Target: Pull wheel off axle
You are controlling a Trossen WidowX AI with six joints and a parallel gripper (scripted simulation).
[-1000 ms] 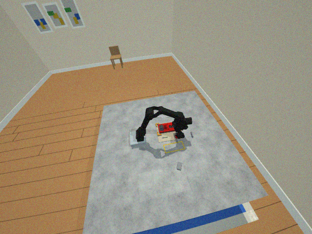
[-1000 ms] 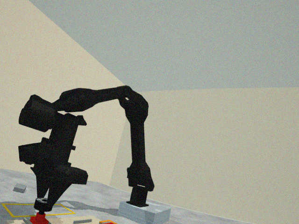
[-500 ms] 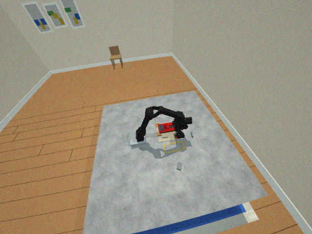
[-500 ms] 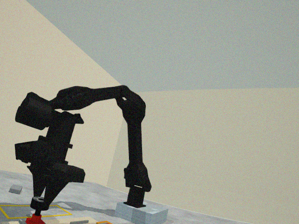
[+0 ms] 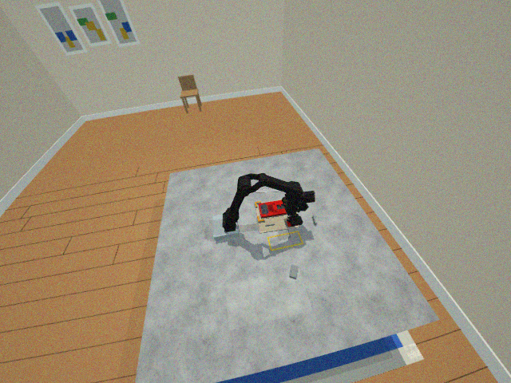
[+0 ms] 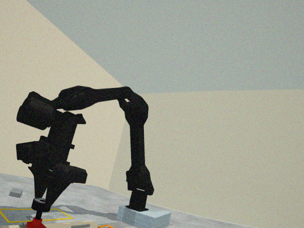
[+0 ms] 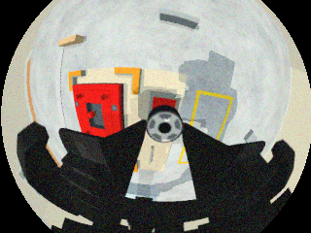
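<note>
Now: gripper tip 3 cm above the upright axle. From my gripper tip the other things lie so: dark wheel: right at my gripper tip.
</note>
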